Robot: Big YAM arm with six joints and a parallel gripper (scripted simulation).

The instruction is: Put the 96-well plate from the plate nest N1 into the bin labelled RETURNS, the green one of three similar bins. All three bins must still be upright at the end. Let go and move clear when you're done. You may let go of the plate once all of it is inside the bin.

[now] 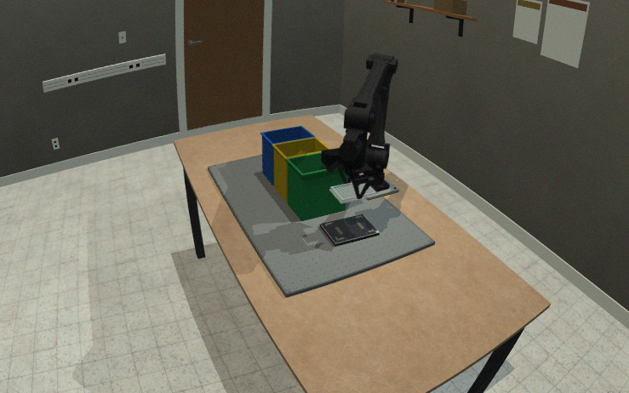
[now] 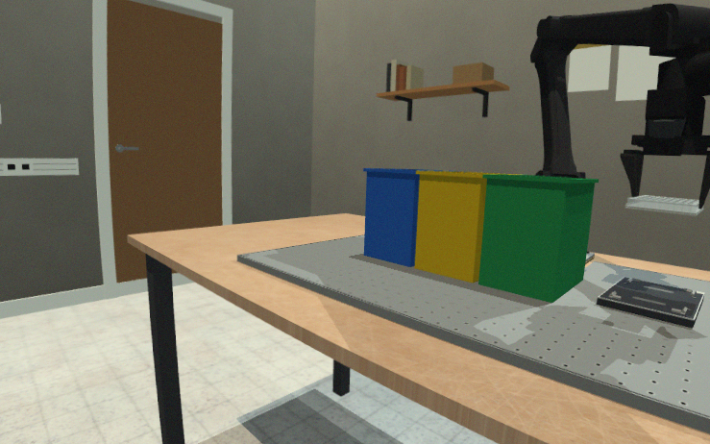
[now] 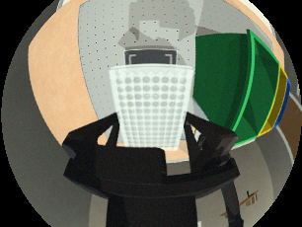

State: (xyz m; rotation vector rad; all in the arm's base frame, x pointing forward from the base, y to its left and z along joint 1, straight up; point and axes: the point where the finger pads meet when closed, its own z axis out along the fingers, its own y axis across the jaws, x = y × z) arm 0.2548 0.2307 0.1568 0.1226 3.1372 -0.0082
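Right now my hand is 30 mm short of the green bin, 170 mm to the left of it and 70 mm above it. Round my hand: plate nest (150 mm below); 96-well plate (10 mm below); yellow bin (30 mm ahead, 300 mm to the right, 70 mm below).
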